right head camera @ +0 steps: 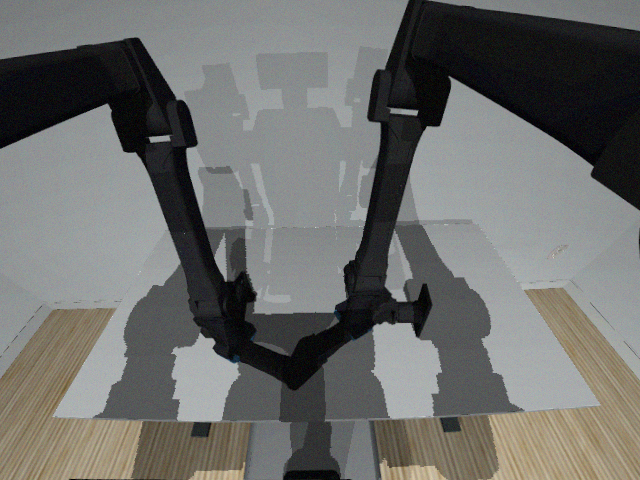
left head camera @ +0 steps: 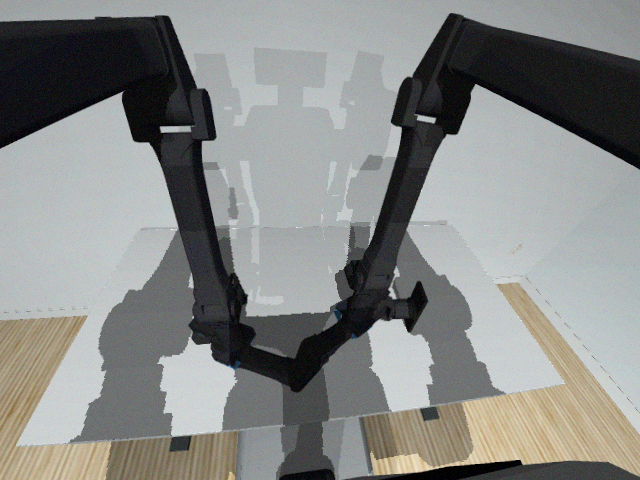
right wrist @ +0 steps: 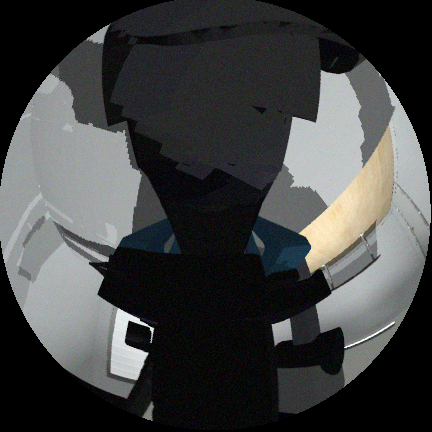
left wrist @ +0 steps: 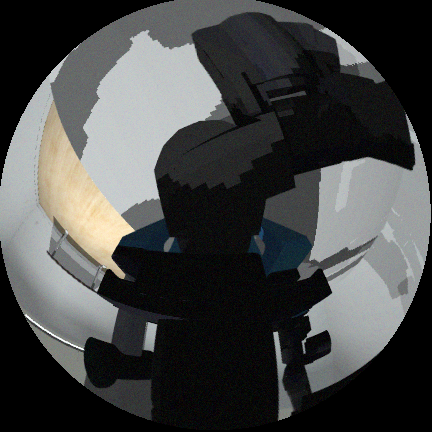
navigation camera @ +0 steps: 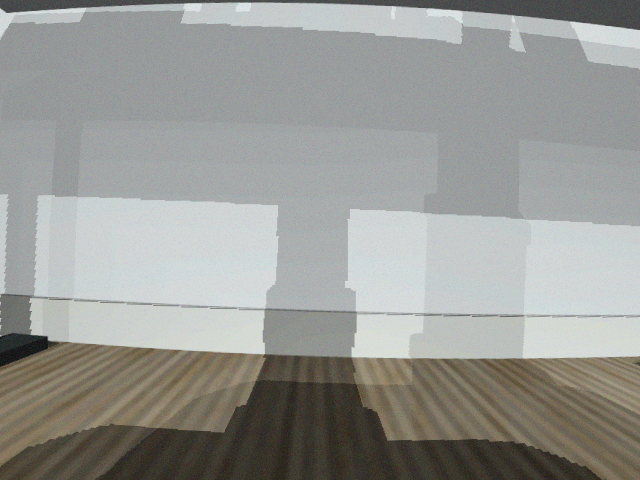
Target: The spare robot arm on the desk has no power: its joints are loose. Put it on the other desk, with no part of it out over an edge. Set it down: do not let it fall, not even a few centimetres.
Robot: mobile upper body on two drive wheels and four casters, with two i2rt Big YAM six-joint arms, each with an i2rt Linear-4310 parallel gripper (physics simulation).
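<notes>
The black spare robot arm spans between my grippers in a V whose corner points down the head views. A flat plate ends it at the right. My left gripper is shut on its left part. My right gripper is shut on a link right of the bend. The white desk lies beneath; the spare arm appears inside its edges. Whether any part touches the top cannot be told.
Pale walls stand behind and beside the desk. Striped wood floor shows around it. Wide shadows of my arms cross the desk top. A dark foot shows at the left of the navigation view.
</notes>
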